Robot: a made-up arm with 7 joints. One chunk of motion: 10 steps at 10 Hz.
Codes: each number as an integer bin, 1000 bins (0 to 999) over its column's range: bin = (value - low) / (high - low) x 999, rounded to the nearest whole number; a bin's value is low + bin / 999 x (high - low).
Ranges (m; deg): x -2.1..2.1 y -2.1..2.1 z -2.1..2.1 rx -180..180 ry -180..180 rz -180..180
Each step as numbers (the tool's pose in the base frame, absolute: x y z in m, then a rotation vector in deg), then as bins.
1 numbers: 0.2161 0.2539 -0.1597 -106.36 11.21 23.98
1 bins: 551 560 462 204 531 566
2 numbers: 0.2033 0.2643 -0.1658 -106.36 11.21 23.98
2 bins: 548 562 460 204 531 566
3 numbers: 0.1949 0.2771 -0.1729 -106.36 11.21 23.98
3 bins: 546 565 458 204 531 566
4 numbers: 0.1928 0.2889 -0.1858 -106.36 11.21 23.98
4 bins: 545 568 455 204 531 566
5 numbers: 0.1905 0.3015 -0.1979 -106.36 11.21 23.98
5 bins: 545 571 452 204 531 566
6 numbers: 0.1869 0.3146 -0.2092 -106.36 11.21 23.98
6 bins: 544 574 450 204 531 566
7 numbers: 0.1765 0.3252 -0.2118 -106.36 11.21 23.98
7 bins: 541 577 449 204 531 566
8 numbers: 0.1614 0.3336 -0.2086 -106.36 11.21 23.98
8 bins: 538 579 450 204 531 566
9 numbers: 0.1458 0.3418 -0.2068 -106.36 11.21 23.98
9 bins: 534 581 450 204 531 566
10 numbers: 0.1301 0.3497 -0.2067 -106.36 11.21 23.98
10 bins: 530 583 450 204 531 566
